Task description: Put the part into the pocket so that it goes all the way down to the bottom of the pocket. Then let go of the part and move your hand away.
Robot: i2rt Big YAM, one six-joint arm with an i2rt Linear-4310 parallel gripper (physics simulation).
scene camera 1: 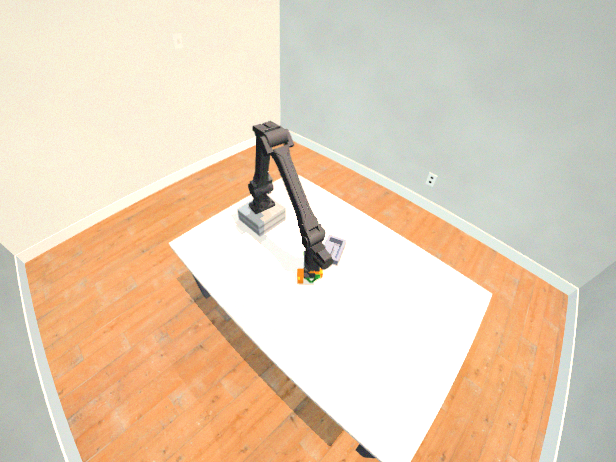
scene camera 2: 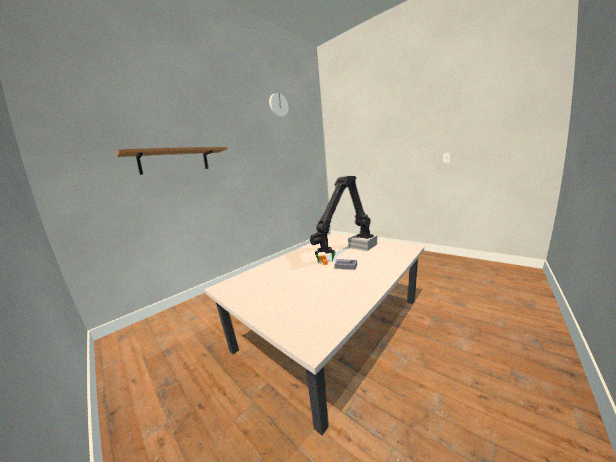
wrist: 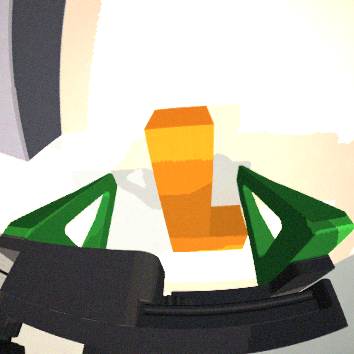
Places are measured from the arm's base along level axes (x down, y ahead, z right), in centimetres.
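Pixels of known places: gripper, fingertip midpoint: (scene camera 1: 310, 273) (scene camera 2: 325, 262) (wrist: 173, 175); arm's base at its link origin: (scene camera 1: 262, 205) (scene camera 2: 365, 236).
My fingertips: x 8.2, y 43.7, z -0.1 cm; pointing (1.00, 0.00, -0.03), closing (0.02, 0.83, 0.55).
Ahead of a thing's pixels: the offset from my fingertips to its top centre. Level surfaces: height alone.
The orange L-shaped part {dx -3.0, dy +1.7, dz +1.7 cm} (scene camera 1: 300, 276) (scene camera 2: 324, 260) (wrist: 184, 175) is on the table, outside the pocket. In the wrist view its long bar stands between the fingers, and its short foot reaches toward the right finger; whether they touch I cannot tell. My gripper (scene camera 1: 312, 280) (scene camera 2: 325, 258) (wrist: 173, 175) has green fingers, is open wide and is low around the part, with a gap on both sides of the bar. The grey block with the pocket {dx -3.6, dy -4.2, dz -16.0 cm} (scene camera 1: 343, 245) (scene camera 2: 345, 267) (wrist: 37, 75) lies close by. In the wrist view a dark side of it shows at the upper left; its pocket does not show there.
The white table {dx +0.0 cm} (scene camera 1: 380, 340) (scene camera 2: 300, 305) bears everything. The arm's grey base block (scene camera 1: 261, 220) (scene camera 2: 362, 243) stands at the table's far end. In scene camera 1 the arm's wrist hangs over the near side of the pocket block. A wooden shelf (scene camera 2: 172, 151) is on the wall.
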